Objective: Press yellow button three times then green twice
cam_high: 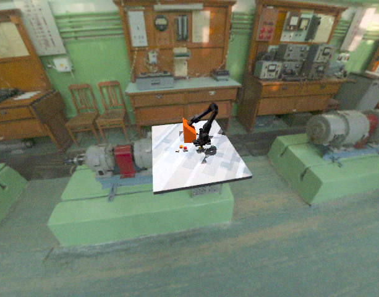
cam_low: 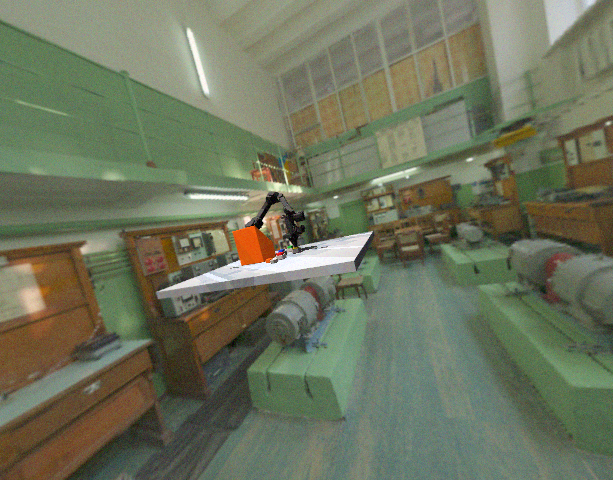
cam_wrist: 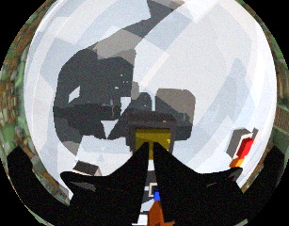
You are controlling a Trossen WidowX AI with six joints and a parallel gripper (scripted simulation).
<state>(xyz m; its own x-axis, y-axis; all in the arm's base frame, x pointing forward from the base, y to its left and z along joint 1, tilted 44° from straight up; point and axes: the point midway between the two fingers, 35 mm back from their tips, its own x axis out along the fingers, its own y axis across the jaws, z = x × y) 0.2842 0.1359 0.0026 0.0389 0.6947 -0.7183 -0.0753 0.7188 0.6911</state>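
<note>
Right now the yellow button is 10 mm below my gripper tip. The rest, counted from my gripper tip: blue button: 100 mm behind, 30 mm to the right; then red button: 20 mm behind, 180 mm to the right; then green button: 110 mm behind, 100 mm to the left.
</note>
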